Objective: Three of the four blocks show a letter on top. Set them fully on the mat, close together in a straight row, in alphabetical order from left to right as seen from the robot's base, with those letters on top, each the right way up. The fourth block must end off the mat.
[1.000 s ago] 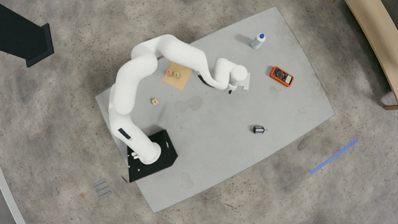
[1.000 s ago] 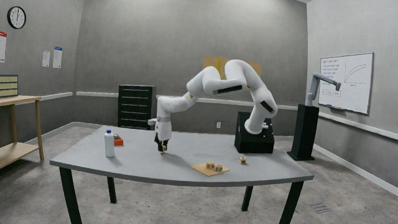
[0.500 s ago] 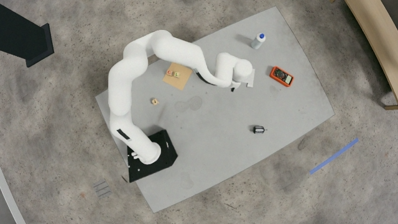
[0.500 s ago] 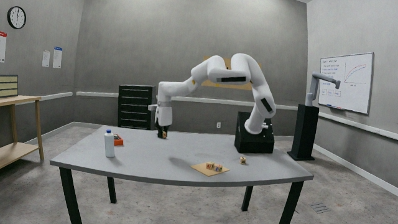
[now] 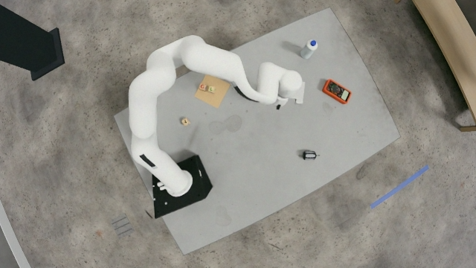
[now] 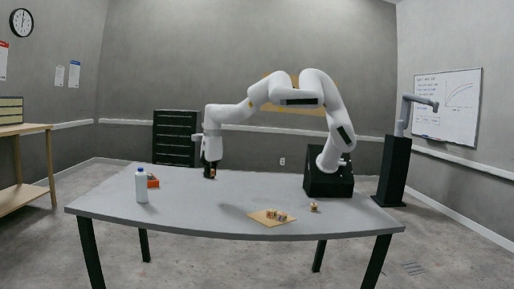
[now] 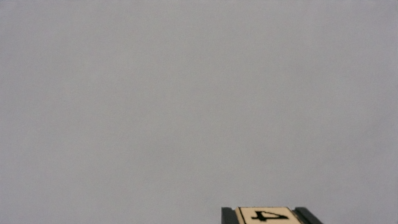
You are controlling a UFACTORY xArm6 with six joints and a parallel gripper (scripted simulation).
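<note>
My hand is 27 cm past the tan mat, 17 cm to the right of it and 12 cm above it. Round my hand: white bottle: 27 cm ahead, 18 cm to the left, 5 cm below; orange multimeter: 34 cm ahead, 7 cm to the right, 10 cm below; small black object: 8 cm ahead, 32 cm to the right, 10 cm below.
</note>
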